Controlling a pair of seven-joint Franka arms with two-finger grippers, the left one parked.
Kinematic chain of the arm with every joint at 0, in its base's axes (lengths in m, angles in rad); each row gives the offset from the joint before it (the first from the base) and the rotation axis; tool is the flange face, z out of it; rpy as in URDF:
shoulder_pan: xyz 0 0 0.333 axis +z
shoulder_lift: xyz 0 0 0 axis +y
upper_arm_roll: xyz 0 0 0.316 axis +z
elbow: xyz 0.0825 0 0 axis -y
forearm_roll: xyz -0.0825 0 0.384 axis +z
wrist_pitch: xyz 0 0 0 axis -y
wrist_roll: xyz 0.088 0 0 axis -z
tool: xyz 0 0 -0.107 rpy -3.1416 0 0
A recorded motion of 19 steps. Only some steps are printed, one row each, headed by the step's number.
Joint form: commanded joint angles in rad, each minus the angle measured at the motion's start. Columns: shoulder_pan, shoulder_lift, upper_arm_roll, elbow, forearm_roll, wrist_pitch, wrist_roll.
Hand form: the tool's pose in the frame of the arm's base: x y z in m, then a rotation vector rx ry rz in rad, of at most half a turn. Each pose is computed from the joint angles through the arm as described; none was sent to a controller.
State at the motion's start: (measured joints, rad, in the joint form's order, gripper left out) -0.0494 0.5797 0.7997 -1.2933 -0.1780 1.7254 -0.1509
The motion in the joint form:
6: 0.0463 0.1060 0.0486 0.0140 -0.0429 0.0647 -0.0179
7: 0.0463 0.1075 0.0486 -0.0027 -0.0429 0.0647 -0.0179
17: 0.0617 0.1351 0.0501 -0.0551 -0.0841 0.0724 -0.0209
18: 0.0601 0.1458 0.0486 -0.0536 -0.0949 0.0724 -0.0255
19: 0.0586 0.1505 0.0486 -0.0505 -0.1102 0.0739 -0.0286
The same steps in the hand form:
6: 0.5856 0.4022 0.4454 -2.5623 -1.2822 0.0731
7: 0.5819 0.4039 0.4375 -2.5609 -1.2907 0.0971
17: 0.5676 0.4162 0.3998 -2.5591 -1.3621 0.1748
18: 0.5705 0.4140 0.3936 -2.5611 -1.3681 0.1811
19: 0.5732 0.4121 0.3920 -2.5681 -1.3779 0.1735

